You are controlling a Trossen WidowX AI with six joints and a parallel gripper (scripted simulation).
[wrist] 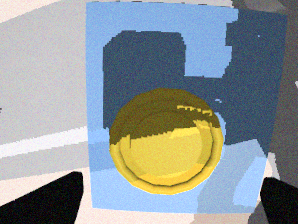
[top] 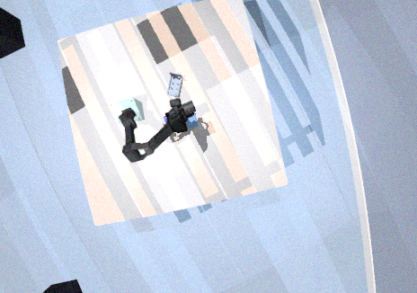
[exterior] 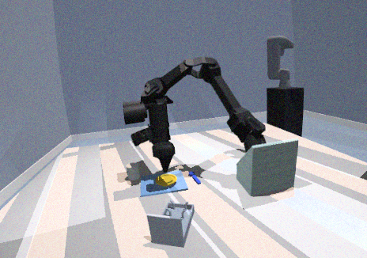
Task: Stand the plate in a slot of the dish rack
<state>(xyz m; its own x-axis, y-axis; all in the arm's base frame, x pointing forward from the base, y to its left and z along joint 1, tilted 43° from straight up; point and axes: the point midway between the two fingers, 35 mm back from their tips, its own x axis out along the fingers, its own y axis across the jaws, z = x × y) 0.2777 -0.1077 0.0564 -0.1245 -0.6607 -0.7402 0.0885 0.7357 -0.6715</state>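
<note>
Now: gripper tip 50 mm above the yellow plate. Also, from my gripper tip: grey dish rack 20 mm ahead, 210 mm to the left, 40 mm below; then blue spoon 100 mm behind, 60 mm below; then blue mat 10 mm ahead, 10 mm to the right, 60 mm below.
</note>
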